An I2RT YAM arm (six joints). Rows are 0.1 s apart.
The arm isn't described. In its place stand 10 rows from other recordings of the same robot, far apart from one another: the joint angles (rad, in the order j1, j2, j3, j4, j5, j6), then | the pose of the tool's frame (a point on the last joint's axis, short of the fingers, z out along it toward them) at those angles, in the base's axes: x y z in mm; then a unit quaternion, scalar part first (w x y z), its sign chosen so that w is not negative.
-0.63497, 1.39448, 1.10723, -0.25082, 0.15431, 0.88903 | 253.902 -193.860 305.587 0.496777 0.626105 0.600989 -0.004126
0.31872, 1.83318, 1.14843, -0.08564, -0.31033, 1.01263 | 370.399 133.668 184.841 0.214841 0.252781 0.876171 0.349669
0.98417, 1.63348, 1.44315, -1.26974, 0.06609, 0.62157 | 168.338 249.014 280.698 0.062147 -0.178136 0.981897 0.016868
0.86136, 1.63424, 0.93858, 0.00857, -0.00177, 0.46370 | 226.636 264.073 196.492 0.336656 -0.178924 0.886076 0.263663
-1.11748, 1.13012, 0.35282, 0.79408, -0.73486, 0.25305 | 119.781 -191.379 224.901 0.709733 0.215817 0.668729 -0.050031
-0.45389, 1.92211, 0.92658, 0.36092, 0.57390, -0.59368 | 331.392 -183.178 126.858 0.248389 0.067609 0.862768 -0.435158
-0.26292, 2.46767, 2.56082, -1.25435, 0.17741, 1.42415 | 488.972 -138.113 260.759 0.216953 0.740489 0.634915 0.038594
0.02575, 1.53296, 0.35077, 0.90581, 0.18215, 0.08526 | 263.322 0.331 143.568 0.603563 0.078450 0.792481 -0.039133
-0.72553, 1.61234, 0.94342, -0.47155, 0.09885, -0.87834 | 226.619 -205.684 172.960 0.113585 -0.063962 0.973707 -0.186821
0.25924, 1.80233, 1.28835, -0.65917, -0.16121, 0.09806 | 352.003 99.266 201.629 0.179715 -0.094513 0.972665 0.112660
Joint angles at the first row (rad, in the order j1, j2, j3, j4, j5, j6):
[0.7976, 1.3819, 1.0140, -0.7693, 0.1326, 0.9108]
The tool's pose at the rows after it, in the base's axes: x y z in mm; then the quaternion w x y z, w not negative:
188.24 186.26 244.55 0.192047 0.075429 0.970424 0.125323
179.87 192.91 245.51 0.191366 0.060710 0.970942 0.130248
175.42 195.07 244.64 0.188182 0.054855 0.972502 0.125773
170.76 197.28 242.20 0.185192 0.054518 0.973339 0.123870
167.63 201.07 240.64 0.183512 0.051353 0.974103 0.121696
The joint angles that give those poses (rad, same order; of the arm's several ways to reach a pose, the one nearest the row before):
[0.7977, 1.3692, 1.0140, -0.7704, 0.1311, 0.9231]
[0.8385, 1.3633, 1.0124, -0.7712, 0.1350, 0.9326]
[0.8575, 1.3629, 1.0110, -0.7831, 0.1411, 0.9389]
[0.8773, 1.3620, 1.0021, -0.7847, 0.1469, 0.9574]
[0.8966, 1.3692, 1.0028, -0.7861, 0.1534, 0.9693]

